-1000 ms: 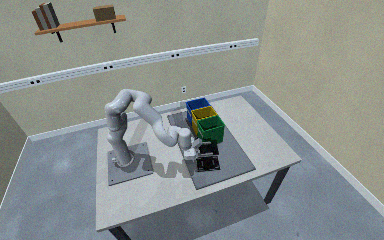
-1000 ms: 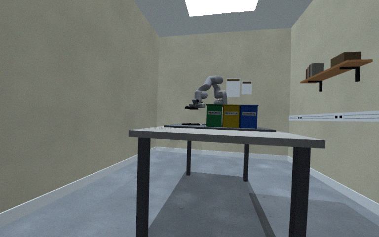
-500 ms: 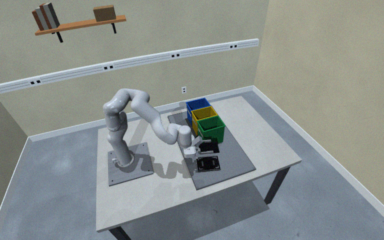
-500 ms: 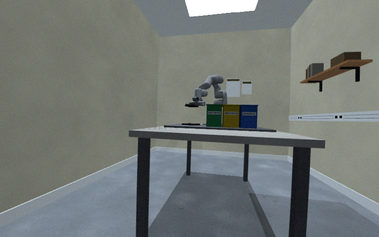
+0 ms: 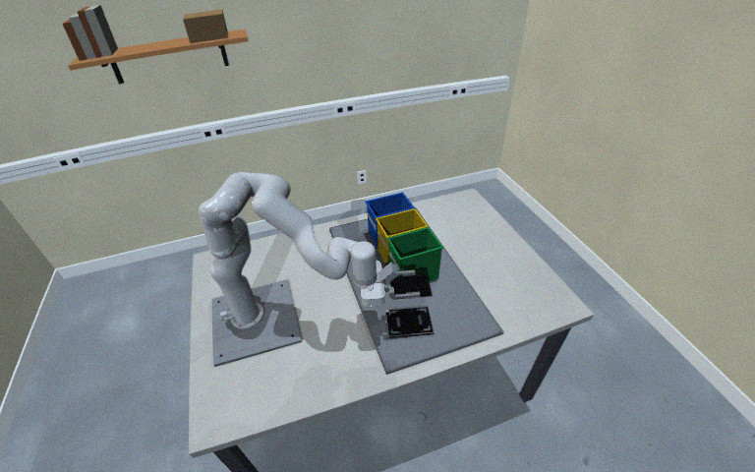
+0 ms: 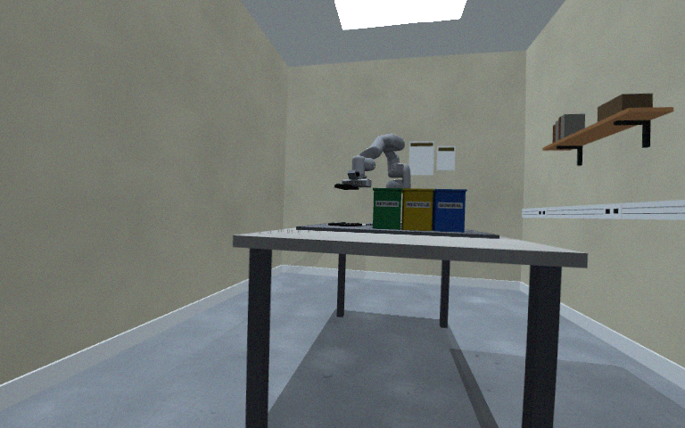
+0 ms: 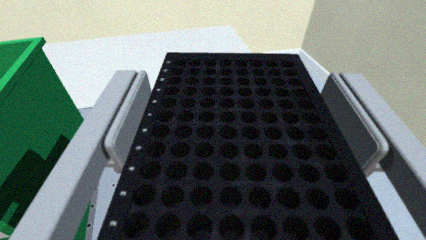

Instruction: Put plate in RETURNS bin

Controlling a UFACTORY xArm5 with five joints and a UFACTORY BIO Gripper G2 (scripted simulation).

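Now: the green RETURNS bin 220 mm to the left of my hand, 120 mm below it and 100 mm ahead of it. Also, from my hand: black 96-well plate (10 mm below); plate nest N1 (210 mm below); yellow RECYCLE bin (350 mm to the left, 120 mm below, 100 mm ahead).
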